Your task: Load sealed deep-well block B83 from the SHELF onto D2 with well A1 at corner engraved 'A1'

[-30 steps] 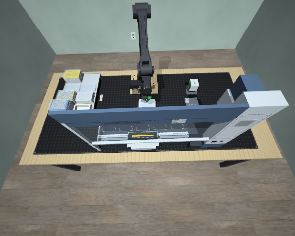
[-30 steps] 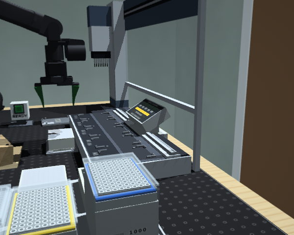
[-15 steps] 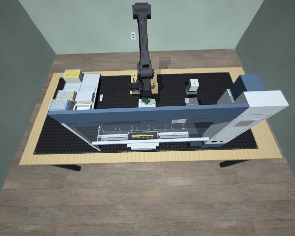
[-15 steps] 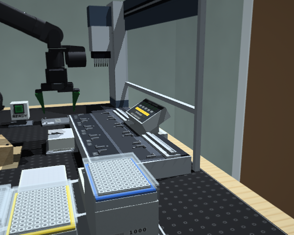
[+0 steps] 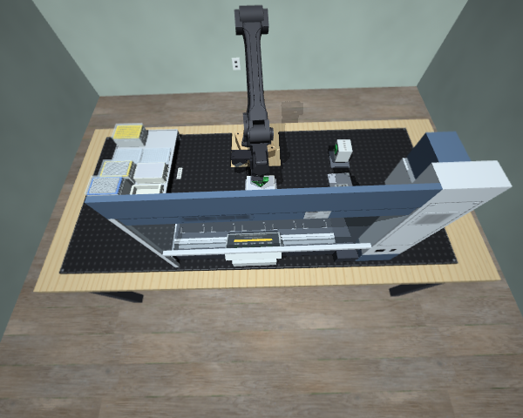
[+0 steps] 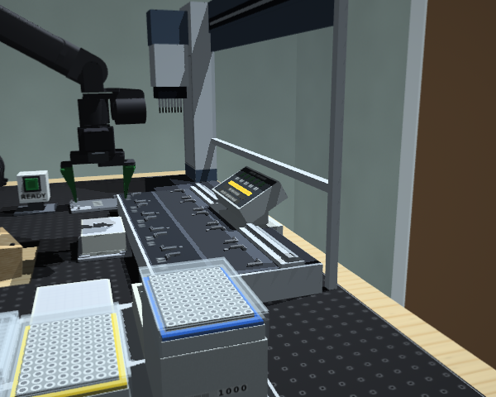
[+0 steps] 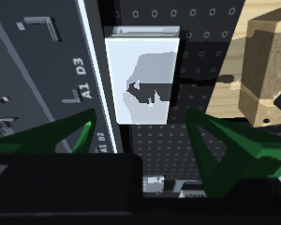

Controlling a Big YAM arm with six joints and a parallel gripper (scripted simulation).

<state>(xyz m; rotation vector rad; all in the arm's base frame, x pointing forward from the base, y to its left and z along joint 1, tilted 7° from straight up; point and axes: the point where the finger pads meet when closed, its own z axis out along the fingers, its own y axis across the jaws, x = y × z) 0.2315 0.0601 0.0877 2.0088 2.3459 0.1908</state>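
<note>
Right now the regrip nest is 110 mm below my hand. From my hand the other things lie so: shelf sign (40 mm behind, 410 mm to the right, 110 mm below); flat grey plate (60 mm behind, 370 mm to the left, 110 mm below); ready key (220 mm behind, 320 mm to the left, 30 mm below).
</note>
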